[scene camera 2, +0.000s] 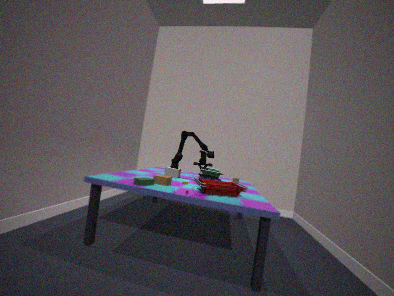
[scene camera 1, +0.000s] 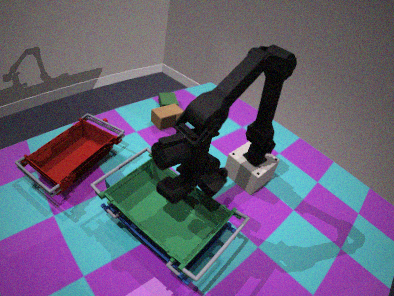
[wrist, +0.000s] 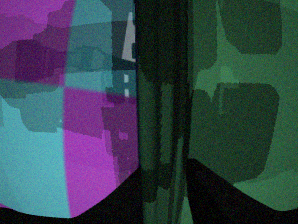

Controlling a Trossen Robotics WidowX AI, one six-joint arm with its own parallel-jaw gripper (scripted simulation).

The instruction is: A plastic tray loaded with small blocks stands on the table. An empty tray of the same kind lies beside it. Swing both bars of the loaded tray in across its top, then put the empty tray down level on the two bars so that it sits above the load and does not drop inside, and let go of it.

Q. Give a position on a green tray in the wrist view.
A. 211, 86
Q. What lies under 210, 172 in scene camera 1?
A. My gripper.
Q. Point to a green tray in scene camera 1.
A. At 181, 230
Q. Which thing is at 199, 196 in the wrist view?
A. My gripper.
